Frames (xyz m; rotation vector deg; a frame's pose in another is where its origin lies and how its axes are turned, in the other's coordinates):
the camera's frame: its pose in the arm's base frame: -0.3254 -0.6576 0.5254 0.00 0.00 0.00
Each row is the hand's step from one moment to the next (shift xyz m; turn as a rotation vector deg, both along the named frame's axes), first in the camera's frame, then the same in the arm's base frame.
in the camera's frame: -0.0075 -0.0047 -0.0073 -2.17 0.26 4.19
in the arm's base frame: -0.0075 -0.0047 -0.0073 -2.17 0.26 4.19
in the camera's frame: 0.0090 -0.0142 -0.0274 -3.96 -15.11 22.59
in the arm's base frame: 0.0090 -0.0142 -0.0274 -3.96 -15.11 22.59
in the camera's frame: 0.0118 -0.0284 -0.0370 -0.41 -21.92 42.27
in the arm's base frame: 0.0118 -0.0284 -0.0370 -0.41 -21.92 42.27
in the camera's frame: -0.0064 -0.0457 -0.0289 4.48 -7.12 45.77
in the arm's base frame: -0.0064 -0.0457 -0.0289 4.48 -7.12 45.77
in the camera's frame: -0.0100 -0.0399 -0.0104 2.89 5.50 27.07
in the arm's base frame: -0.0100 -0.0399 -0.0104 2.89 5.50 27.07
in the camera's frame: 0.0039 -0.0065 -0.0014 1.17 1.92 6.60
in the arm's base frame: 0.0039 -0.0065 -0.0014 1.17 1.92 6.60
